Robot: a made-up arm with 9 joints.
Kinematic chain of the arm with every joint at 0, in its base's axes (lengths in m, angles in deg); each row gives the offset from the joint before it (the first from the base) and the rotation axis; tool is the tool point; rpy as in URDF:
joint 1: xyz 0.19 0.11 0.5 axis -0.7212 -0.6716 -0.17
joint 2: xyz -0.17 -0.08 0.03 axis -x
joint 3: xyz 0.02 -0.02 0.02 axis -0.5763 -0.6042 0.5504
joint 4: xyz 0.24 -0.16 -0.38 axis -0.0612 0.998 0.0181
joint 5: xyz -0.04 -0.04 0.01 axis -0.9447 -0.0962 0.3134
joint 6: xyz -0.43 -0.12 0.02 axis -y
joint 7: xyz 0 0.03 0.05 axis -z
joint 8: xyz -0.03 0 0.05 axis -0.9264 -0.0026 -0.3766
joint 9: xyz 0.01 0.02 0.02 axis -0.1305 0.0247 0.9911
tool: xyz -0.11 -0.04 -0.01 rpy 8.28 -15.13 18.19
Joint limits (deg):
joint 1: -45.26..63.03
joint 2: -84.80..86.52
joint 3: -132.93..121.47
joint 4: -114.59..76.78
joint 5: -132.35..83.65
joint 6: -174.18..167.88
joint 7: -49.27..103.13
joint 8: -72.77..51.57
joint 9: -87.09..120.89
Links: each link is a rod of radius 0.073 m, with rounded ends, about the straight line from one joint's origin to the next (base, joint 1, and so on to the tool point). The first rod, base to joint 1, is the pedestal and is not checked.
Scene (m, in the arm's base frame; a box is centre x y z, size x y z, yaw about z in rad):
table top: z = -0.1
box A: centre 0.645 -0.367 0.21 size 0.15 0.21 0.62 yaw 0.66
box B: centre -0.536 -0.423 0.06 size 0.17 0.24 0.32 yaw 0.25
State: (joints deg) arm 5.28 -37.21 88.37 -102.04 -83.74 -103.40 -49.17 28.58 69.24
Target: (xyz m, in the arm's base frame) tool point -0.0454 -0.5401 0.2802
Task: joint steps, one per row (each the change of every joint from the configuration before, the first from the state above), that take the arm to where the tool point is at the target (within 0.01 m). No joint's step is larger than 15 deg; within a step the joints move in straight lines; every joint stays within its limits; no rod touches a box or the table.
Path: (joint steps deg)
1: 5.54 14.64 -2.70 7.98 0.82 2.56 3.42 0.67 -0.90
2: 5.54 14.64 -2.70 7.98 0.83 2.56 3.42 0.68 -0.89
3: 5.54 14.64 -2.69 7.98 0.82 2.56 3.43 0.67 -0.90
4: 5.54 14.64 -2.70 7.98 0.82 2.57 3.42 0.68 -0.89
5: 8.90 13.93 -13.95 1.59 -12.97 -6.51 2.35 5.07 -13.90
6: 8.89 13.93 -13.95 1.59 -12.98 -6.50 2.36 5.07 -13.90
7: 8.90 13.94 -13.95 1.59 -12.97 -6.50 2.35 5.08 -13.89
8: 8.90 13.93 -13.95 1.59 -12.98 -6.51 2.36 5.07 -13.90
9: -9.63 -10.84 -3.50 7.97 12.40 11.10 -0.18 -2.17 6.17
10: -9.63 -10.83 -3.49 7.97 12.40 11.10 -0.17 -2.16 6.17
11: -9.64 -10.83 -3.50 7.96 12.40 11.10 -0.18 -2.17 6.17
12: -9.63 -10.84 -3.50 7.97 12.40 11.10 -0.17 -2.16 6.18
13: -9.63 -10.83 -3.50 7.97 12.40 11.10 -0.18 -2.17 6.17

